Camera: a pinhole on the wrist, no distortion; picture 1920 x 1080 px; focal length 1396.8 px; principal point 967.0 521.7 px. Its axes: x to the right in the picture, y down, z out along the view. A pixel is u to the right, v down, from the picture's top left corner.
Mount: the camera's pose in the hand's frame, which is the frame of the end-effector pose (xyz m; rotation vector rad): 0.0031 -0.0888 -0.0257 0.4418 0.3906 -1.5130
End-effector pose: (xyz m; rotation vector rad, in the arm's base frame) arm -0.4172 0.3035 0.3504 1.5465 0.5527 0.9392
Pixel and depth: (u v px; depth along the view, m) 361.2 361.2 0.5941
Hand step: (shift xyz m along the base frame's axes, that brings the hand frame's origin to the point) 0.4754 -0.3935 -0.1805
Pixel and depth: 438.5 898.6 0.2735
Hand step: 0.2743 -0.0743 -0.1138
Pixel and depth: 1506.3 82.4 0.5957
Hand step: 0.2784 -0.2453 -0.6178
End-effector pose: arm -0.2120 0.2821 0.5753 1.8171 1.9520 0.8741
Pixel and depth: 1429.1 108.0 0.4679
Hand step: -0.1553 -0.0780 -0.5378
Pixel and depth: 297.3 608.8 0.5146
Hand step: 0.2295 0.1287 -0.4954
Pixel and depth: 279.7 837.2 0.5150
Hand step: 0.2276 0.2122 -0.4829
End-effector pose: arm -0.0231 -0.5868 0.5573 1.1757 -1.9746 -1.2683
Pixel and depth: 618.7 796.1 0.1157
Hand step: -0.0323 -0.0012 -0.1498
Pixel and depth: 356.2 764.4 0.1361
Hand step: -0.0642 0.0173 -0.1496
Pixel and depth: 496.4 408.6 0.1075
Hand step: -0.0174 0.0259 -0.1376
